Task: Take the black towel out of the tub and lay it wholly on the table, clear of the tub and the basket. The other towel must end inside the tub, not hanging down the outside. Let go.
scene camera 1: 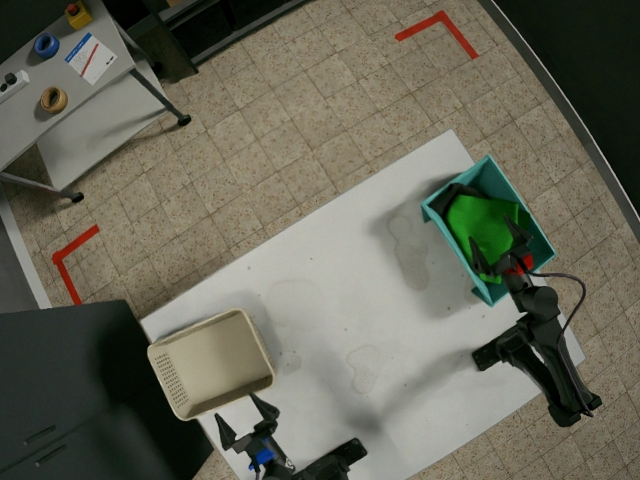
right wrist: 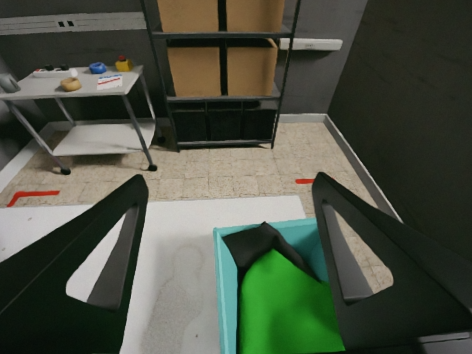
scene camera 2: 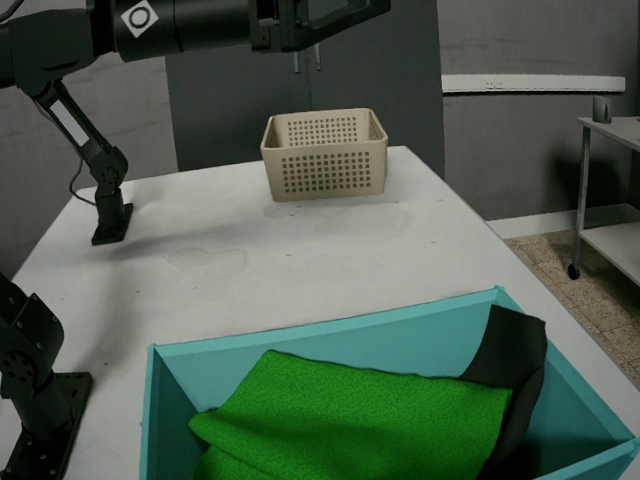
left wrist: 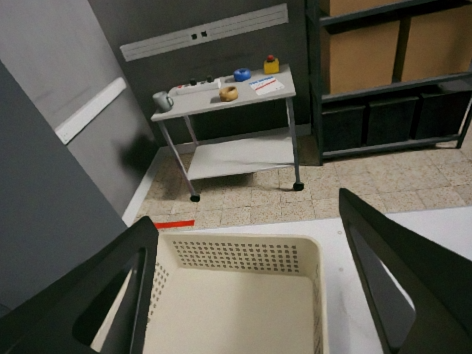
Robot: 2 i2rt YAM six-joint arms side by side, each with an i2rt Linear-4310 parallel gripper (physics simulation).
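The black towel (scene camera 1: 448,195) (scene camera 2: 509,343) (right wrist: 250,245) lies in the teal tub (scene camera 1: 496,180) (scene camera 2: 403,341) (right wrist: 226,295), bunched toward one end, with part raised against the wall near a corner. The green towel (scene camera 1: 480,222) (scene camera 2: 356,413) (right wrist: 285,305) lies partly over it and hides the rest. My right gripper (scene camera 1: 489,228) (right wrist: 230,180) is open and empty, above the tub. One of its fingers shows at the top of scene camera 2. My left gripper (scene camera 1: 234,405) (left wrist: 240,211) is open and empty, near the beige basket (scene camera 1: 217,356) (scene camera 2: 330,193) (left wrist: 235,300), which is empty.
The white table (scene camera 1: 330,289) carries the tub at one end and the basket at the other. A dark cabinet (scene camera 1: 77,361) stands beyond the basket's end. A trolley (scene camera 1: 80,95) (left wrist: 200,102) and a shelf rack (left wrist: 315,100) stand off the table.
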